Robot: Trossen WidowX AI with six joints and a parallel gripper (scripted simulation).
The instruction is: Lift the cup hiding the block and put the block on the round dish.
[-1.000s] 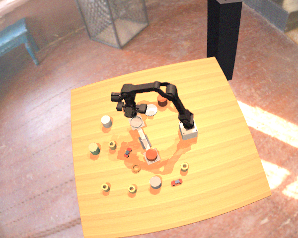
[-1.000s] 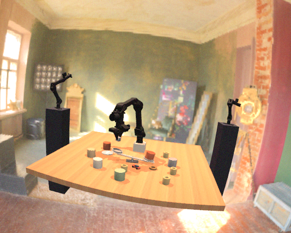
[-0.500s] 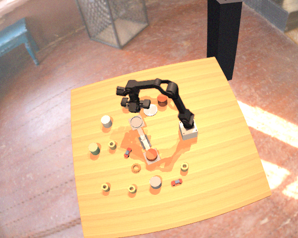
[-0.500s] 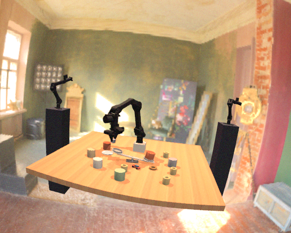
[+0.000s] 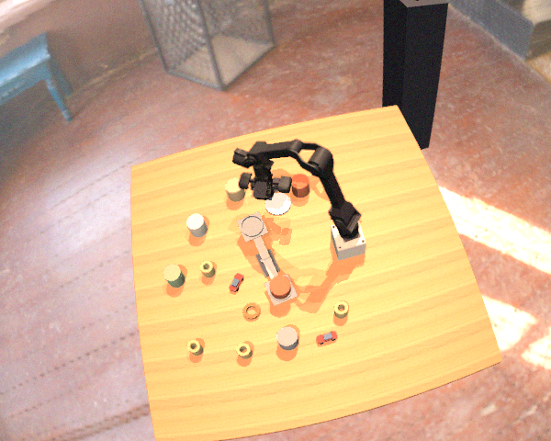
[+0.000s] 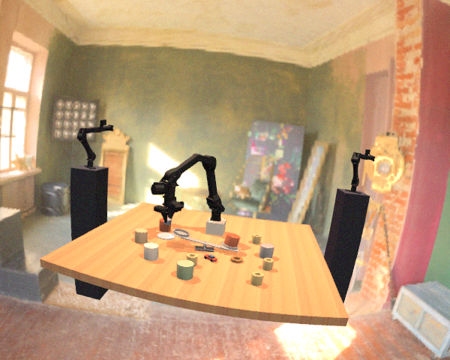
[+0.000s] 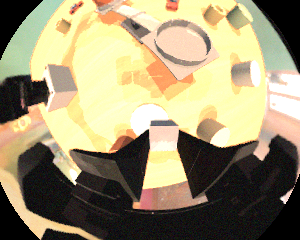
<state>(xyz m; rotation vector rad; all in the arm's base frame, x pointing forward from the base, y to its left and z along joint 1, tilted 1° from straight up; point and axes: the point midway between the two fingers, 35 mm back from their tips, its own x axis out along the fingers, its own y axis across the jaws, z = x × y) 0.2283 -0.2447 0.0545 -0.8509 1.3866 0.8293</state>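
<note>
My gripper tip is 9 cm above the round dish, 3 cm past it and 1 cm to the left of it. The rest, counted from my gripper tip: grey block: right at my gripper tip; then balance beam: 22 cm to the left, 8 cm ahead, 6 cm below; then beige cup: 13 cm ahead, 12 cm to the right, 6 cm below.
</note>
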